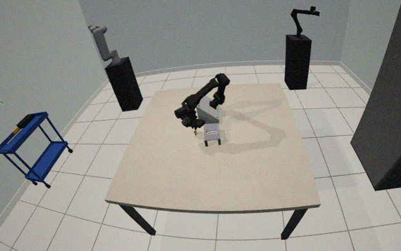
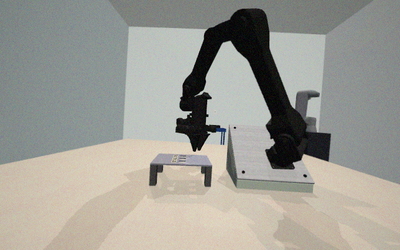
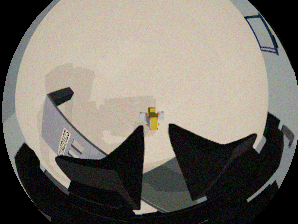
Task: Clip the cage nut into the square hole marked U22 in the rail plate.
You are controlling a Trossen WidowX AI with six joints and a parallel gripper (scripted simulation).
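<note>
Now: the cage nut 3 cm below my gripper tip.
</note>
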